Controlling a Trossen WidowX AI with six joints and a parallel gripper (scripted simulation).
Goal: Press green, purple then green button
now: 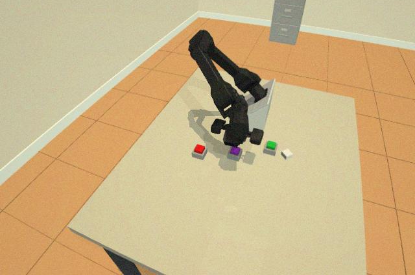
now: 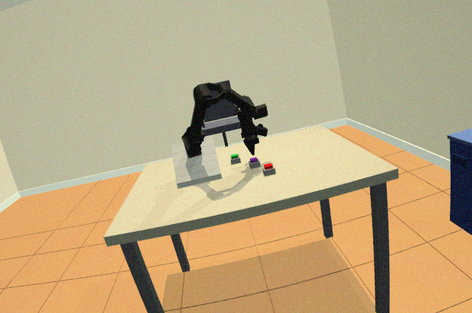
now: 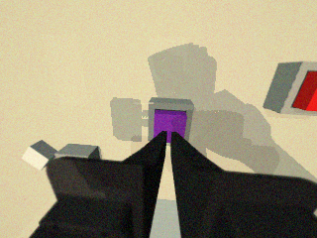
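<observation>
The purple button is 2 cm below my gripper tip. From my gripper tip the other things lie so: red button: 3 cm ahead, 14 cm to the right, 2 cm below; green button: 7 cm behind, 13 cm to the left, 2 cm below; small white block: 6 cm behind, 20 cm to the left, 5 cm below.
</observation>
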